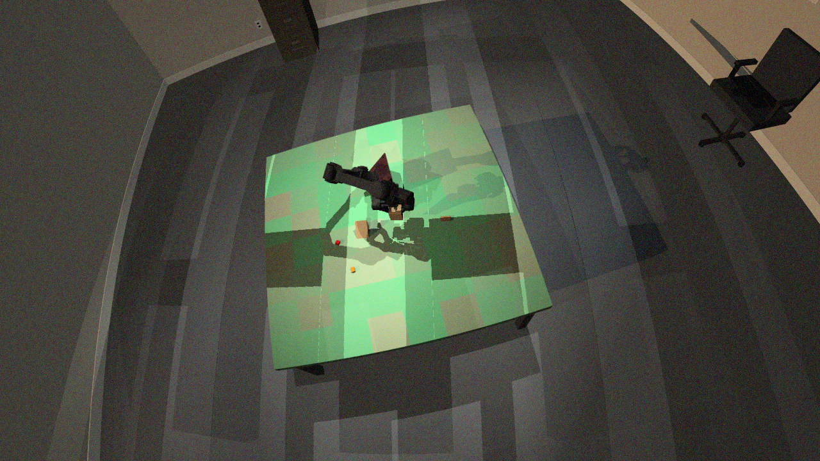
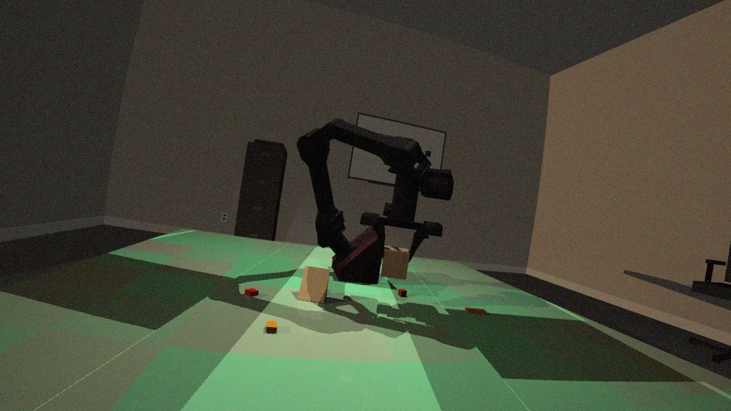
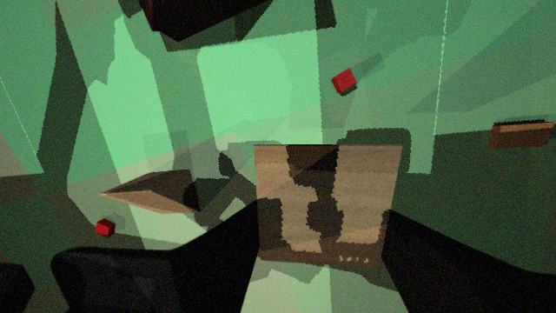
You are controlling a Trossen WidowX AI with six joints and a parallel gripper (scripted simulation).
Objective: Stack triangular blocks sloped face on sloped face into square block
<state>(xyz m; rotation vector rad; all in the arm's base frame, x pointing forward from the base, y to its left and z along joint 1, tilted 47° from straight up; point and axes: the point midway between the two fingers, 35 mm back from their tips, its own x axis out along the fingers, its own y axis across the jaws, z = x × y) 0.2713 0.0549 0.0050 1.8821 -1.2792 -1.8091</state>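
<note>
My gripper tip is 10 cm above the small red cube, 7 cm to the right of it and 6 cm past it. Also, from my gripper tip: flat brown tile (21 cm to the left, 10 cm below, 7 cm ahead); then orange cube (28 cm to the right, 15 cm ahead, 10 cm below).
</note>
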